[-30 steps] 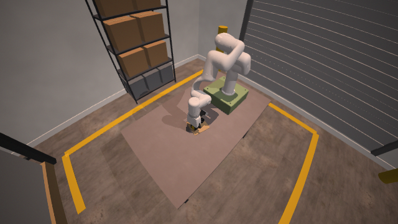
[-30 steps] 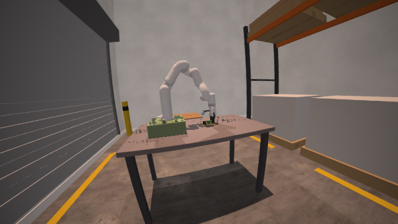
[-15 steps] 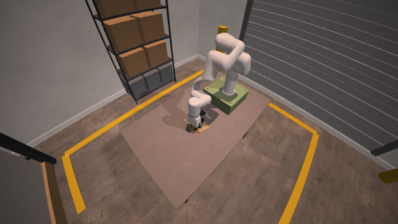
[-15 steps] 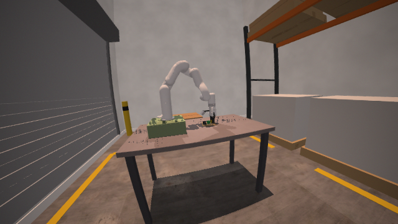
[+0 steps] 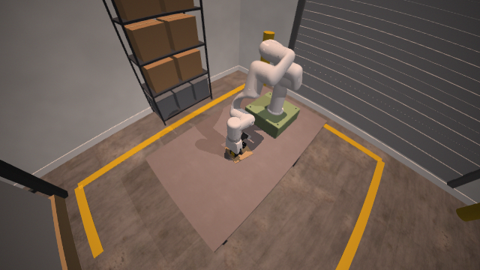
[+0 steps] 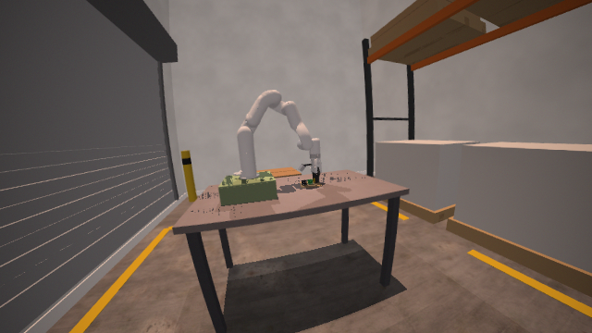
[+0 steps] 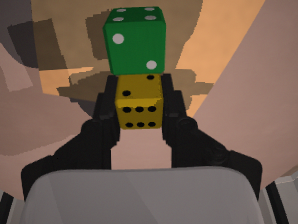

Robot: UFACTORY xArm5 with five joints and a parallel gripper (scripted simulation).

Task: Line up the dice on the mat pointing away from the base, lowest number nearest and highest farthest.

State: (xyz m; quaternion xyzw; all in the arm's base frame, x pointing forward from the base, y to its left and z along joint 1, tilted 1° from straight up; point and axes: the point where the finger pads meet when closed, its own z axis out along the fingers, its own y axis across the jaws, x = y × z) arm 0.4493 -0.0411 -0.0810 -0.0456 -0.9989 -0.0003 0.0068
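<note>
Right now my hand is 1 cm above the yellow die. Also, from my hand: green die: 4 cm behind, 1 cm below; then orange mat: 4 cm behind, 3 cm below; then black die: 9 cm behind, 1 cm to the left, 1 cm below.
</note>
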